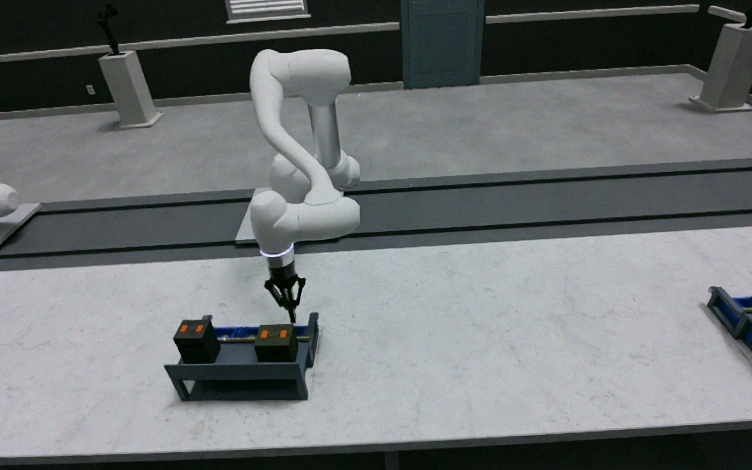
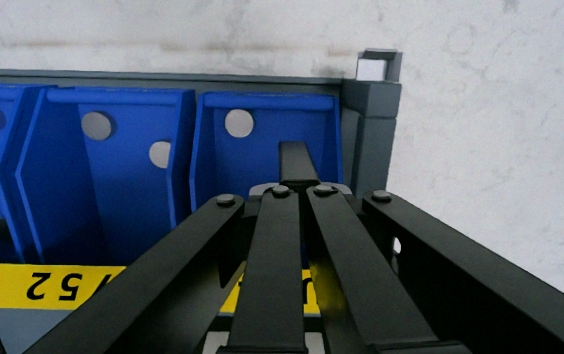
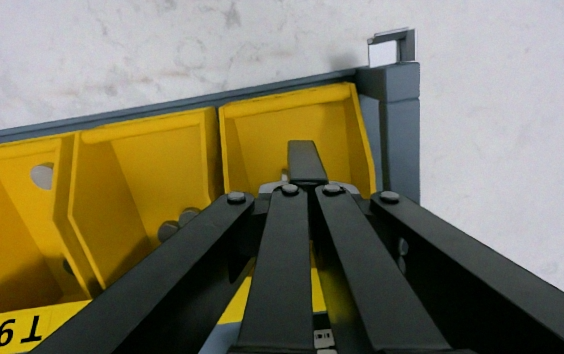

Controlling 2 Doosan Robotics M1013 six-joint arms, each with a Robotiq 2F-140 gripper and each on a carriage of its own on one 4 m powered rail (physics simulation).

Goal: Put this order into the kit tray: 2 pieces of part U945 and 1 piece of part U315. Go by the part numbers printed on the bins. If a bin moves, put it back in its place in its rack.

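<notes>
My left gripper (image 1: 292, 320) (image 2: 291, 162) is shut, pointing down over the end blue bin (image 2: 300, 120), the U945 bin. A round grey piece (image 2: 239, 123) lies in it, left of the fingers; the label is mostly hidden. I see nothing between the fingers. My right gripper (image 3: 300, 161) is shut, pointing down over the end yellow bin (image 3: 290, 117), the U315 bin. Its label is hidden. A small grey edge (image 3: 284, 176) shows beside the fingers; other pieces there are hidden. How deep the tips reach is unclear. The kit tray does not show.
The middle blue bin (image 2: 130, 200) and middle yellow bin (image 3: 150, 165) stand beside the end bins. Rack posts (image 2: 376, 145) (image 3: 401, 145) stand close right of the grippers. Two dark toolboxes (image 1: 195, 340) (image 1: 276, 343) sit on the blue-bin rack (image 1: 232, 371). Another rack (image 1: 723, 313) shows far right.
</notes>
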